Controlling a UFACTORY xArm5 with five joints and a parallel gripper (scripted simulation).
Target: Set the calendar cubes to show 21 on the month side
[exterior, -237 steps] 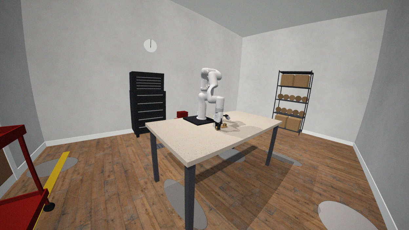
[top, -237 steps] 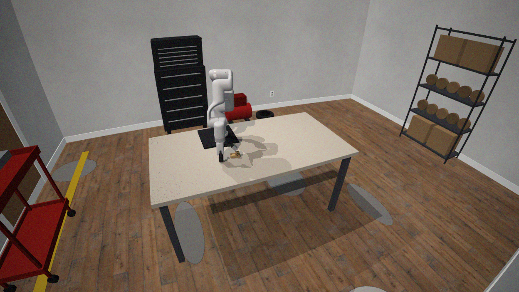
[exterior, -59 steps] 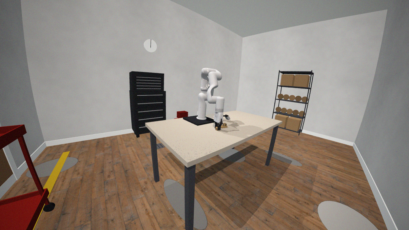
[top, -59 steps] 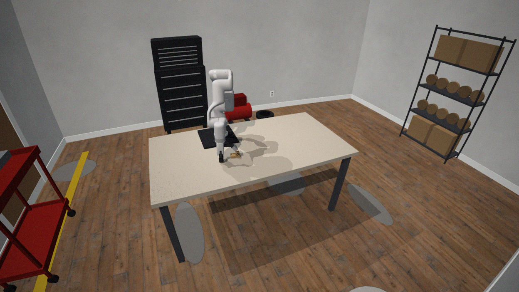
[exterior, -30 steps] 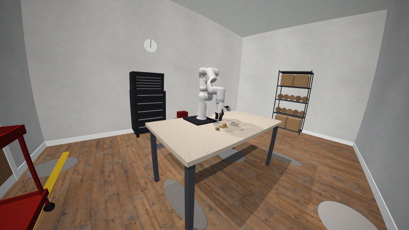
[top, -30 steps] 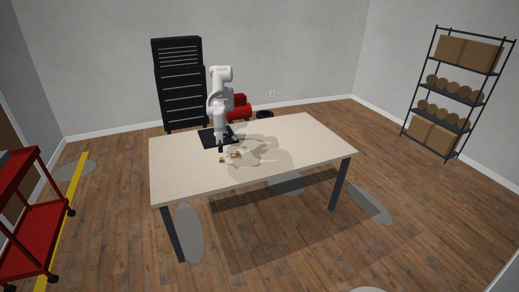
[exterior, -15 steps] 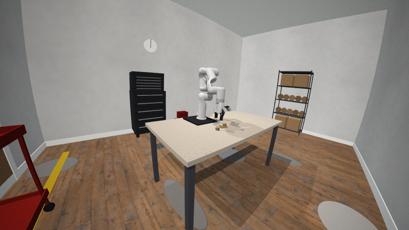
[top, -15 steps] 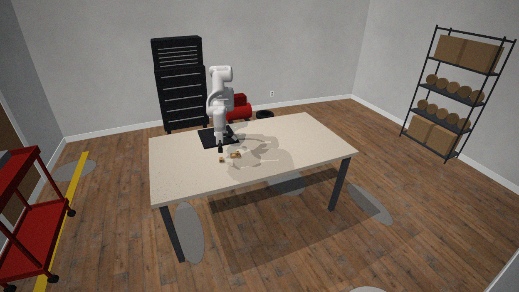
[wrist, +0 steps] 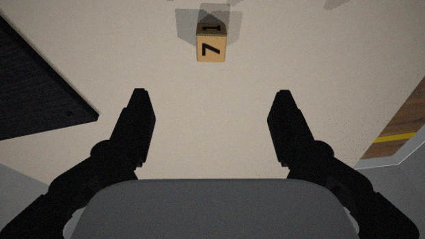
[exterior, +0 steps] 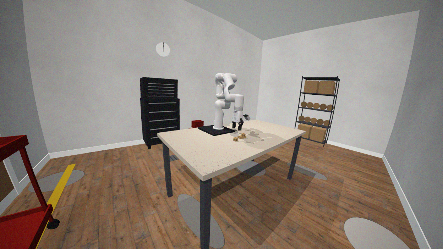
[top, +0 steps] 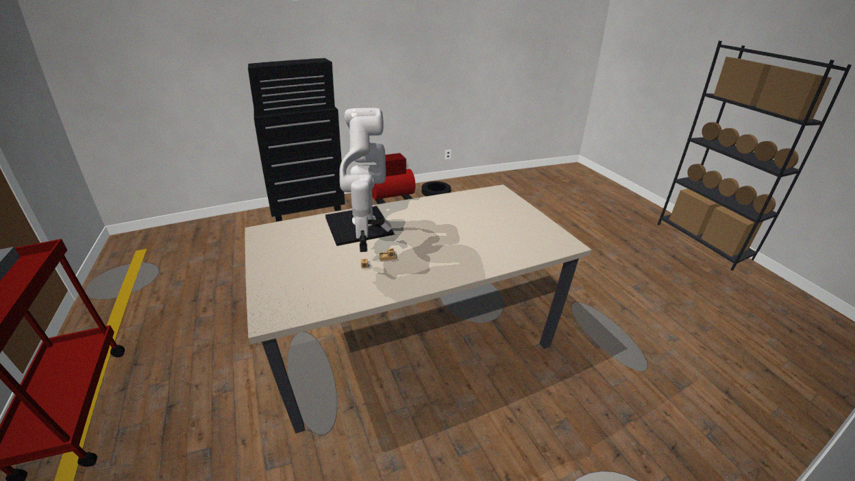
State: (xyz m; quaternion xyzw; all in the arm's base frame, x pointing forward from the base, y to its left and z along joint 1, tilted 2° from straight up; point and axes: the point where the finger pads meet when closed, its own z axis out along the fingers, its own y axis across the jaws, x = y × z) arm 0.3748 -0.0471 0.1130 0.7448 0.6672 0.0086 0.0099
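Right now the wooden digit cube is 10 cm below my hand. Round my hand: wooden tray (4 cm behind, 11 cm to the left, 11 cm below).
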